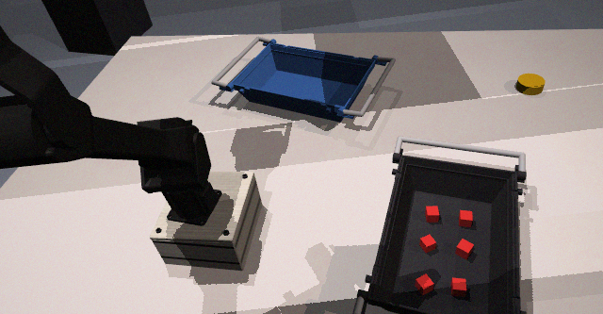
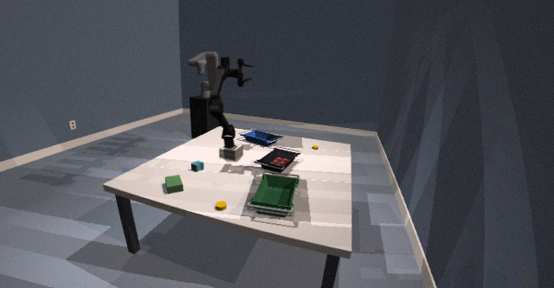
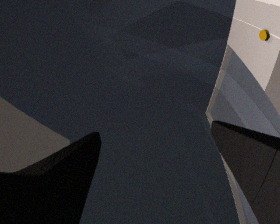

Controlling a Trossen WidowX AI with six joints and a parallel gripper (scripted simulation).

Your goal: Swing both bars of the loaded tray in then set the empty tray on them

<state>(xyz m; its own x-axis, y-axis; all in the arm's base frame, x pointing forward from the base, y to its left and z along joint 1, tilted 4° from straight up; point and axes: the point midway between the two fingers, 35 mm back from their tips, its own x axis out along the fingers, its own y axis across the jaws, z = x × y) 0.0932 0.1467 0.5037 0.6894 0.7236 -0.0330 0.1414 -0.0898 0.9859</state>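
Right now my gripper tip is 58 cm above the red block, 26 cm short of it and 17 cm to the left of it. From my gripper tip the other things lie so: blue tray 54 cm below, 24 cm to the left, 4 cm behind; green block 67 cm to the right, 57 cm below, 8 cm behind; cyan block 57 cm below, 44 cm to the right, 12 cm behind.
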